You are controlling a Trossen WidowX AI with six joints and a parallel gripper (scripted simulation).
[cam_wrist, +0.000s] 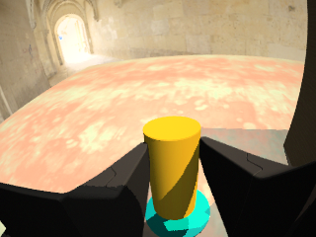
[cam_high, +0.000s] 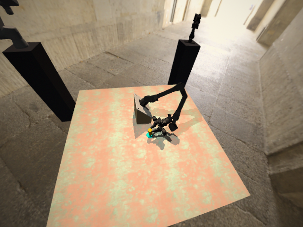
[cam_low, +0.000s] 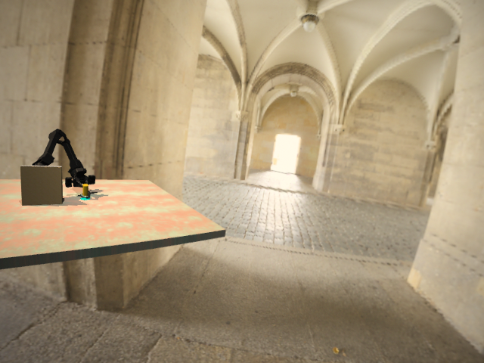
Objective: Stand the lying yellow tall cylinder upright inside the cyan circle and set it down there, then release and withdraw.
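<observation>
Now: the yellow tall cylinder 2 cm below my gripper tip. Round my gripper tip: cyan circle: 8 cm below.
</observation>
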